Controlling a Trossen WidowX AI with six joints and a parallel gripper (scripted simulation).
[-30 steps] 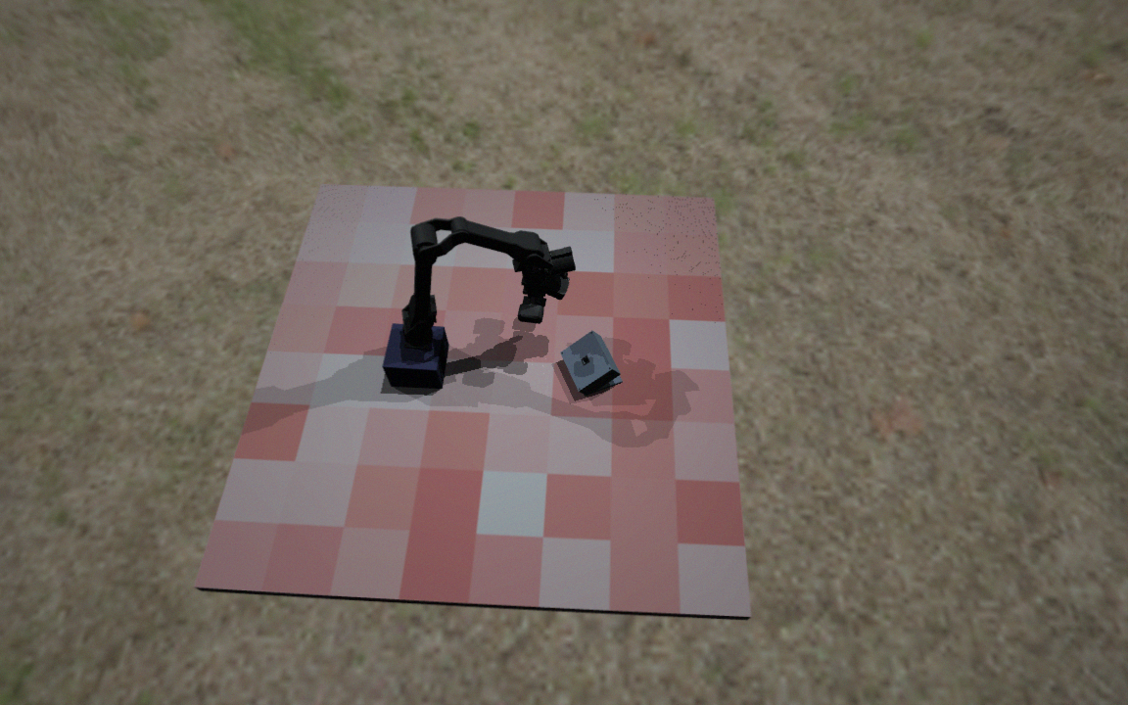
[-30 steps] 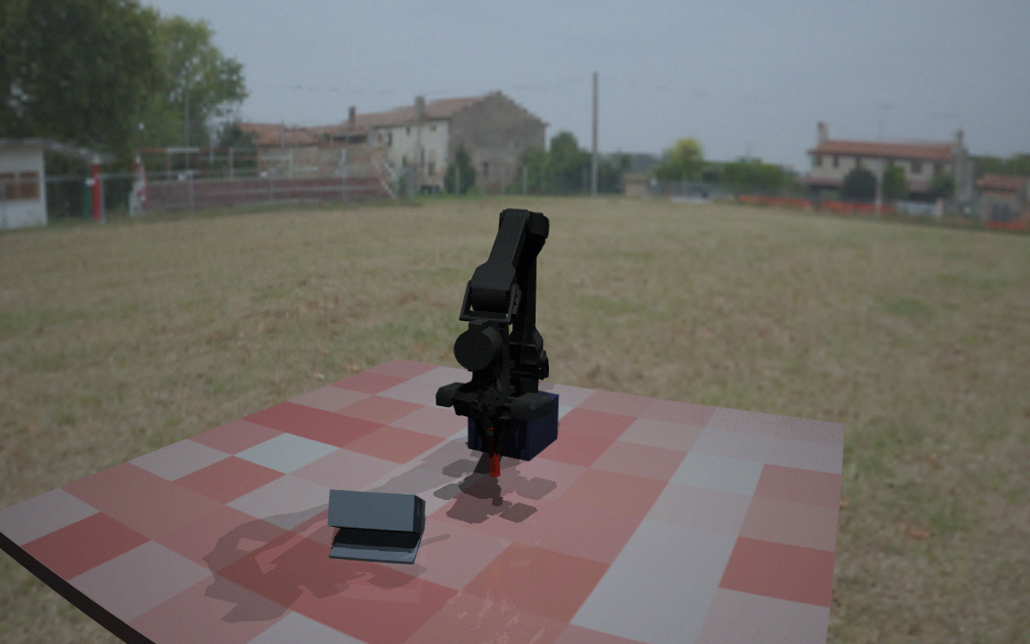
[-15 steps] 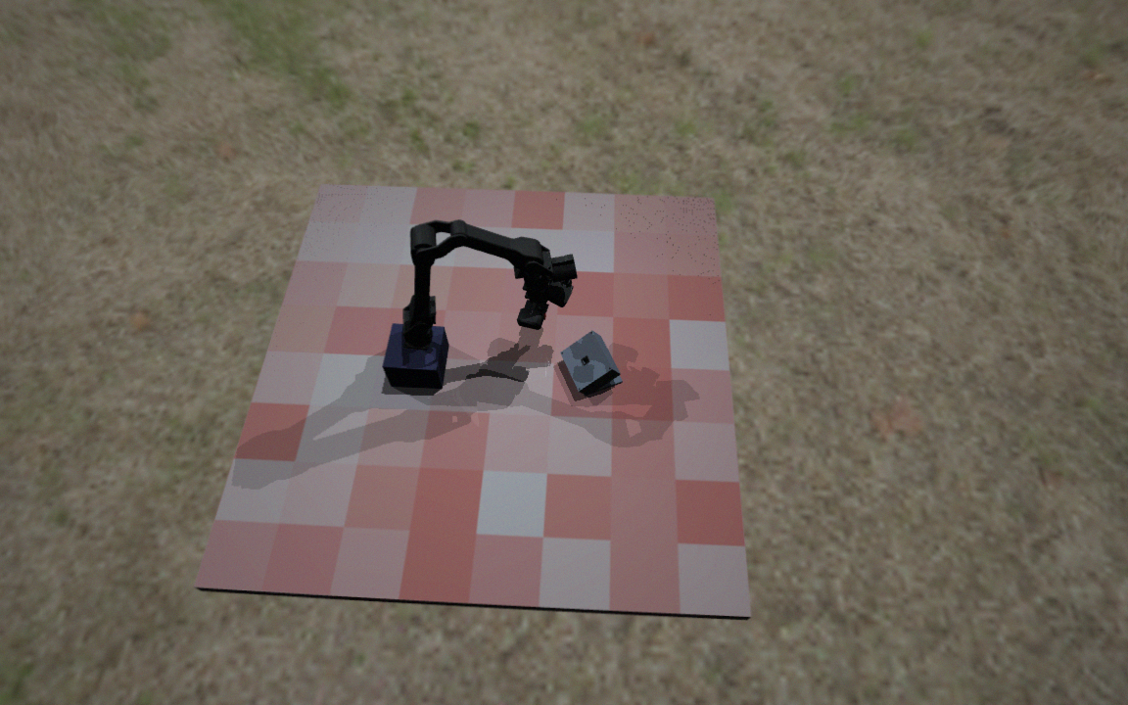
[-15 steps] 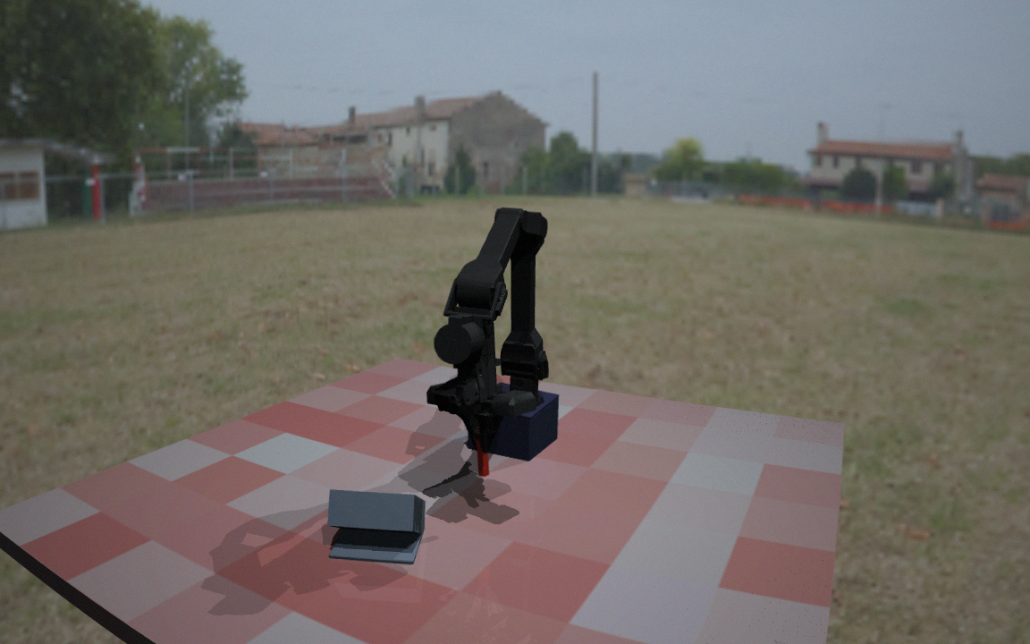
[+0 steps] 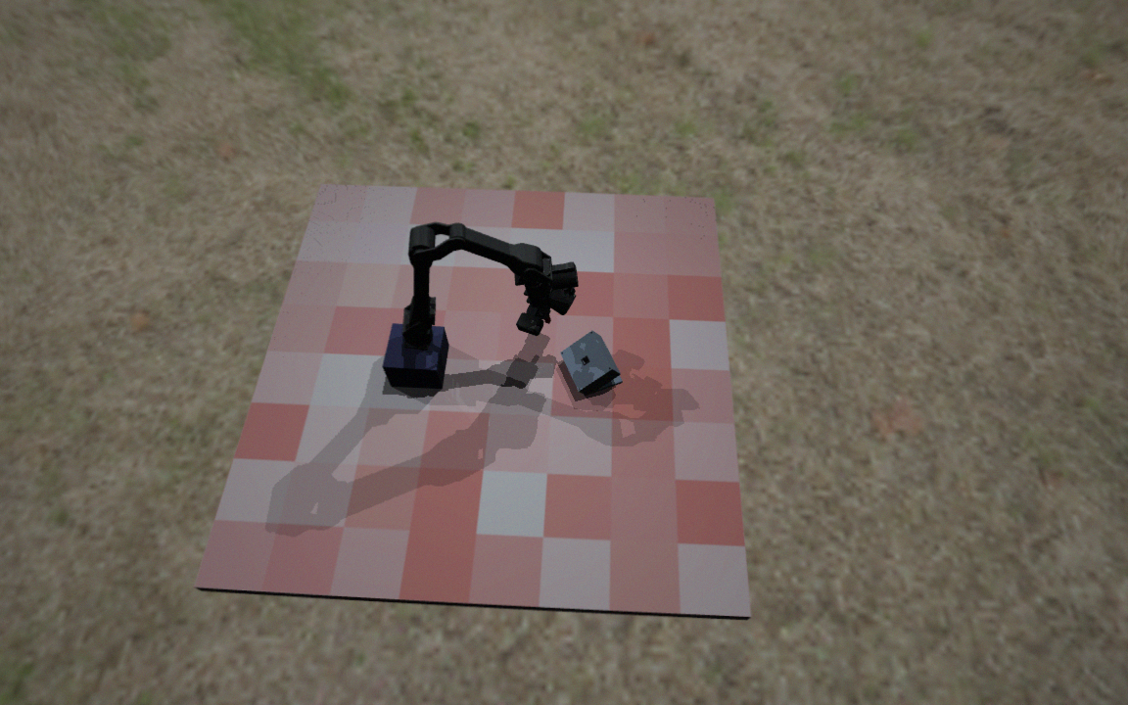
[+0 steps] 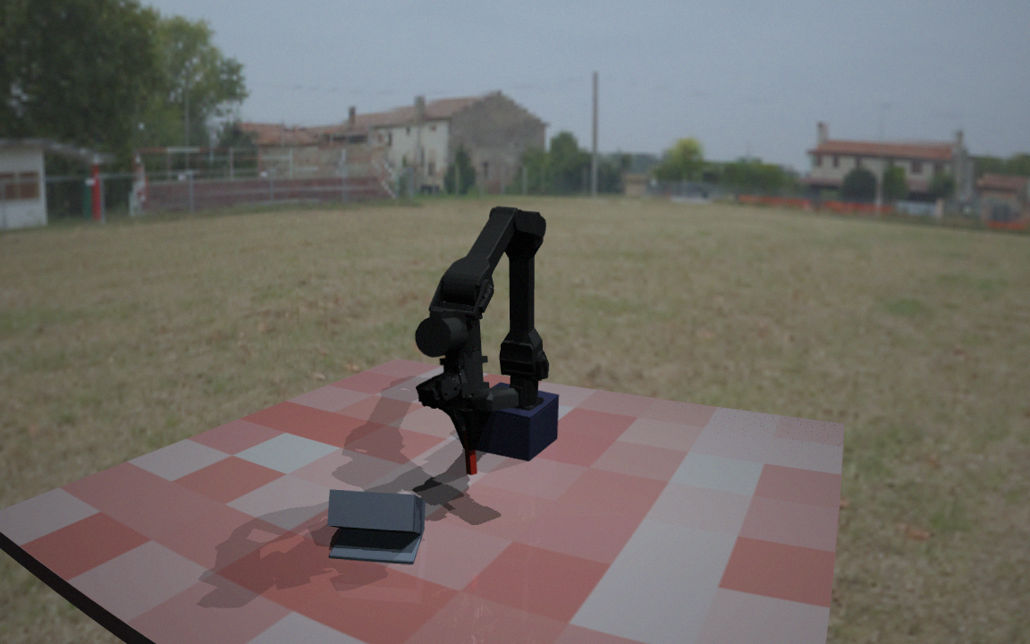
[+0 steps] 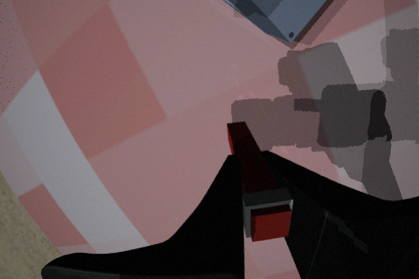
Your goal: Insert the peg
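The grey sloped panel is 13 cm ahead of my gripper tip, 9 cm to the right of it and 8 cm below it. Round my gripper tip: red square peg: 2 cm above.
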